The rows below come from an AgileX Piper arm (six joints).
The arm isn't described. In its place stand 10 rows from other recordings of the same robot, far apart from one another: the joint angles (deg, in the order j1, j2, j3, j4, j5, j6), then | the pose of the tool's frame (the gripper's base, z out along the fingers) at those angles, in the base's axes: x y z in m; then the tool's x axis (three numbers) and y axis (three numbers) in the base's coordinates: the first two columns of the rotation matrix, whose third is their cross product.
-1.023, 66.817, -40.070, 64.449, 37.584, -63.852 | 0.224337 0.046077 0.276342 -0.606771 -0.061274 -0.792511 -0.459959 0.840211 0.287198
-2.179, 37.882, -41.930, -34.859, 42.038, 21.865 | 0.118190 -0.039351 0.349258 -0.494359 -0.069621 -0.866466 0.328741 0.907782 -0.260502
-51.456, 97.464, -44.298, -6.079, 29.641, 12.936 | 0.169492 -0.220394 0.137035 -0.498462 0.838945 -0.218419 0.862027 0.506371 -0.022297
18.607, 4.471, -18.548, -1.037, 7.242, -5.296 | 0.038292 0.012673 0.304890 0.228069 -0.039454 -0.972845 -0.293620 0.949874 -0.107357
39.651, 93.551, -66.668, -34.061, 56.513, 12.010 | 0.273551 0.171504 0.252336 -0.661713 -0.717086 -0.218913 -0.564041 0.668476 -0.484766
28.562, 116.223, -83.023, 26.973, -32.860, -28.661 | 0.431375 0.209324 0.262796 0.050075 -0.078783 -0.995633 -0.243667 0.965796 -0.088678
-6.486, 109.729, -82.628, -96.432, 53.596, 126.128 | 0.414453 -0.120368 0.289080 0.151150 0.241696 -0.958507 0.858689 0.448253 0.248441
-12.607, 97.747, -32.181, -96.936, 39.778, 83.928 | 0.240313 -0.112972 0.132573 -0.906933 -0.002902 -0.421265 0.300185 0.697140 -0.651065
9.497, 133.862, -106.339, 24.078, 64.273, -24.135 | 0.459401 0.110763 0.139829 -0.913755 -0.367497 -0.173201 -0.405555 0.850334 0.335347
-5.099, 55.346, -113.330, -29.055, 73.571, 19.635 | 0.041235 -0.046237 0.598896 -0.042751 0.168839 -0.984716 0.555274 0.823386 0.117071
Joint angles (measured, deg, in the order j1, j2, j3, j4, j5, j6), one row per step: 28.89, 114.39, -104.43, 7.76, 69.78, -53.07; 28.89, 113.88, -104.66, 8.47, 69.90, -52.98; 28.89, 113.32, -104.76, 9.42, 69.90, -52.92; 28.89, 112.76, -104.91, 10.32, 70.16, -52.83; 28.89, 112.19, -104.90, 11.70, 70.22, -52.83; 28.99, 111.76, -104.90, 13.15, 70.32, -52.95; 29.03, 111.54, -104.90, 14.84, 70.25, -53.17; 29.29, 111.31, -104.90, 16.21, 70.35, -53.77; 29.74, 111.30, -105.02, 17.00, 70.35, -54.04; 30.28, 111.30, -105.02, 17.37, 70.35, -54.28
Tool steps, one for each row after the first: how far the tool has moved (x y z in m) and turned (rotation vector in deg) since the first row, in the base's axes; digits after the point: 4 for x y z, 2 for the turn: -0.0016, 0.0003, 0.0050, 0.94, -0.18, -0.13; -0.0035, 0.0009, 0.0099, 2.10, -0.28, -0.25; -0.0057, 0.0012, 0.0149, 3.12, -0.22, -0.34; -0.0083, 0.0021, 0.0194, 4.57, 0.01, -0.40; -0.0110, 0.0039, 0.0229, 5.98, 0.40, -0.24; -0.0128, 0.0060, 0.0252, 7.56, 0.90, -0.08; -0.0155, 0.0089, 0.0274, 8.72, 1.28, 0.70; -0.0178, 0.0127, 0.0284, 9.43, 1.50, 1.38; -0.0202, 0.0165, 0.0285, 9.71, 1.64, 2.12
